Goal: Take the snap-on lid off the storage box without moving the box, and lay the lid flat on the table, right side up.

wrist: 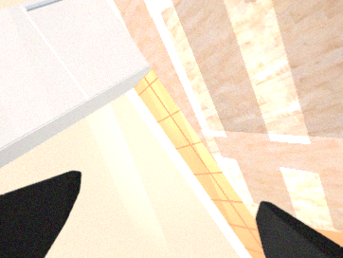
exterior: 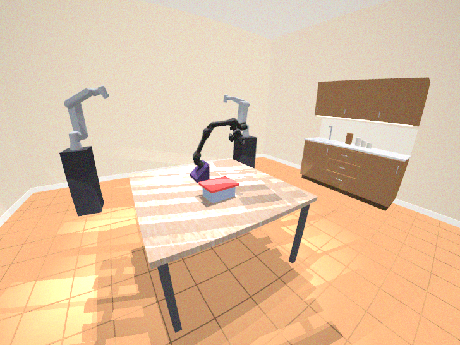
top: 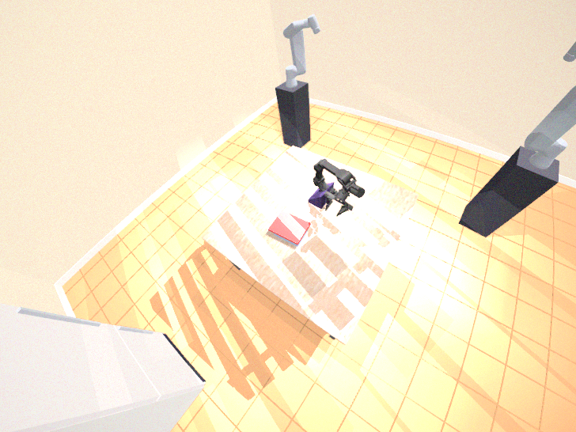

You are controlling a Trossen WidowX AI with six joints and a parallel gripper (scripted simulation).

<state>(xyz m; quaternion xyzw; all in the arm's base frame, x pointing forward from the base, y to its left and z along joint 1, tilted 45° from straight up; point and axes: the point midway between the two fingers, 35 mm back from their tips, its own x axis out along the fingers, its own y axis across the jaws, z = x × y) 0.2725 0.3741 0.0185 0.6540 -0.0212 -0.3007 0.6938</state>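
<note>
Now: the red lid 11 cm ahead of my gripper tip, 26 cm to the right of it and 26 cm below it. Also, from my gripper tip: pale blue storage box 11 cm ahead, 26 cm to the right, 31 cm below.
</note>
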